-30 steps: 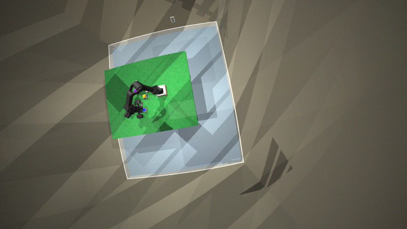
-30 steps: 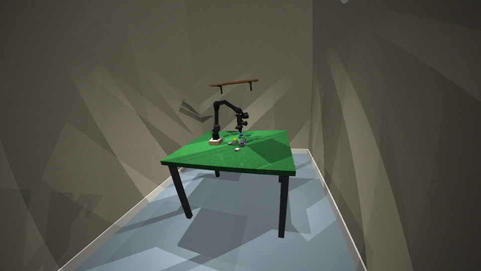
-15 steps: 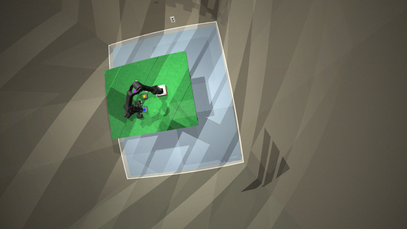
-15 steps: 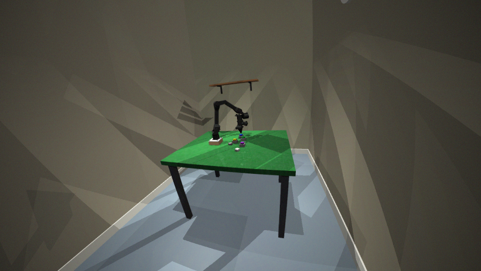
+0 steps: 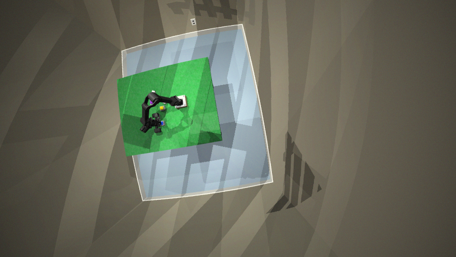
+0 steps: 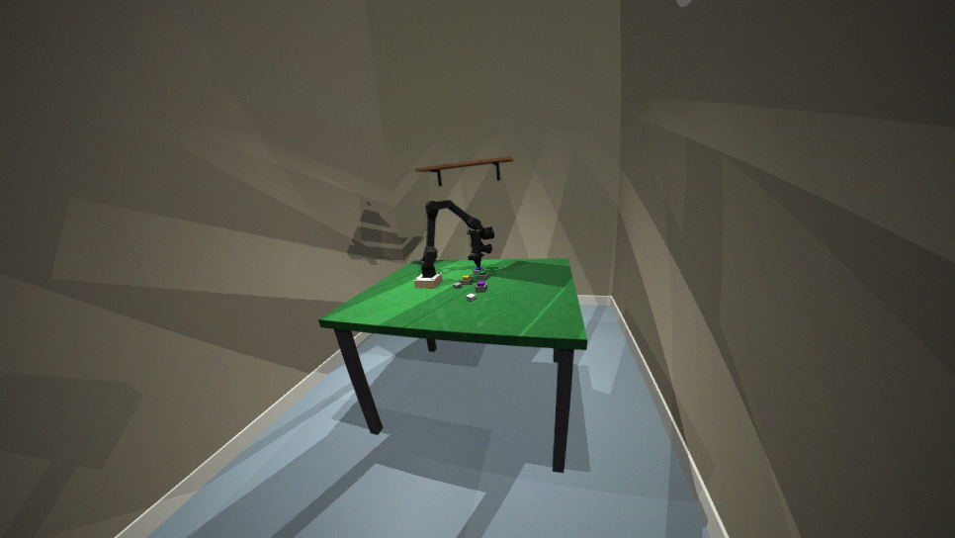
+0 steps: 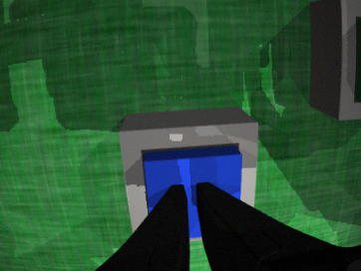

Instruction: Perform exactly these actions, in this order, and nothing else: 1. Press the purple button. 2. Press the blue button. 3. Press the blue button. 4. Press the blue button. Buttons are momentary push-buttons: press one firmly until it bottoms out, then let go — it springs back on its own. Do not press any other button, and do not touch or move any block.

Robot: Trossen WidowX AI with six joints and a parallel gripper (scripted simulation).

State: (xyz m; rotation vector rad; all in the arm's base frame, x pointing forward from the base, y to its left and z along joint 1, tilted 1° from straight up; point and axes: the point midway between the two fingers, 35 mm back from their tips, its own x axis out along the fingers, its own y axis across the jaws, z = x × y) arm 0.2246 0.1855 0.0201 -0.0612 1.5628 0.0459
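The blue button lies 1 cm below my gripper tip. The rest, counted from my gripper tip: green button 5 cm ahead, 8 cm to the right; then grey block 5 cm behind, 22 cm to the right, 2 cm below; then yellow button 2 cm behind, 16 cm to the right.
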